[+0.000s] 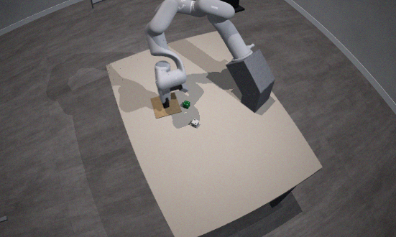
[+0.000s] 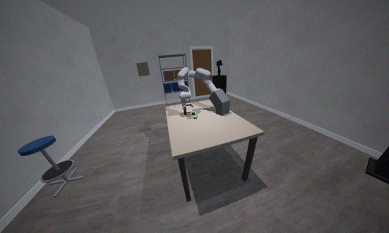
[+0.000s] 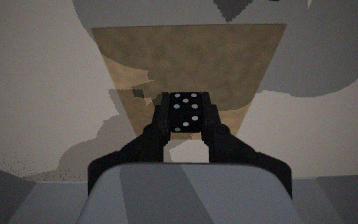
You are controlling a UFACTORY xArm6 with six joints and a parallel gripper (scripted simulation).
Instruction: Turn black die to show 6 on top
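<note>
Right now the black die is 1 cm below my hand. Also, from my hand: green die: 9 cm behind, 7 cm to the left, 1 cm below; then white die: 19 cm to the left, 6 cm behind, 1 cm below.
</note>
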